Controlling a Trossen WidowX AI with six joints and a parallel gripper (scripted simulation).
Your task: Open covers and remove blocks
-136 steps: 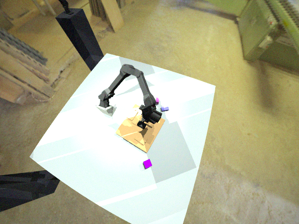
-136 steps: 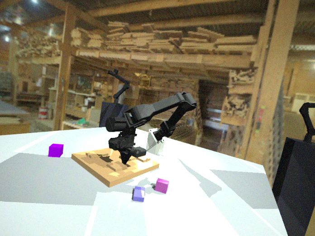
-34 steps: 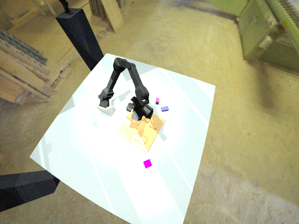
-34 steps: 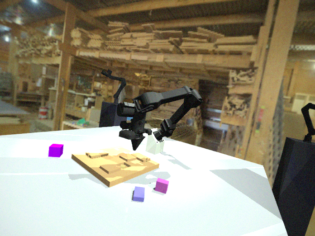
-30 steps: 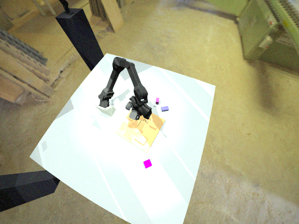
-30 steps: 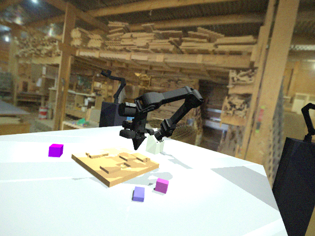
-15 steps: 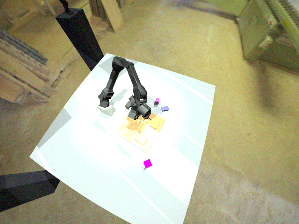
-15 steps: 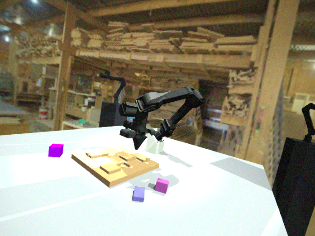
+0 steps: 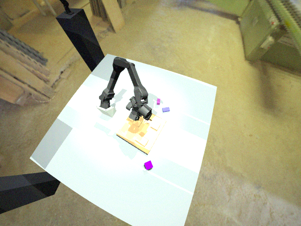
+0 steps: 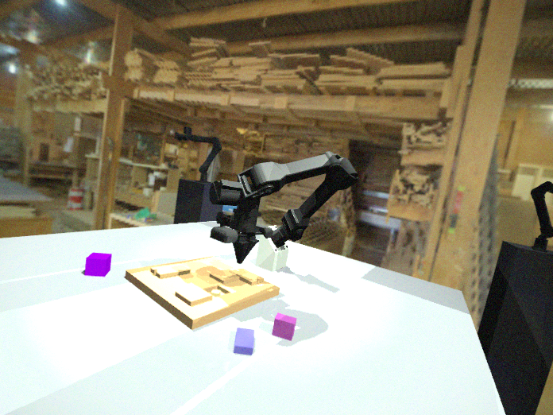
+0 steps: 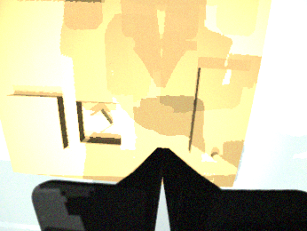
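Now: the tan puzzle board 80 mm to the right of my gripper tip, 60 mm below it and 40 mm ahead of it. From my gripper tip the other things lie so: pink block 190 mm to the left, 90 mm ahead, 60 mm below; then purple block 320 mm to the right, 180 mm ahead, 60 mm below; then lavender block 180 mm ahead, 150 mm to the left, 70 mm below.
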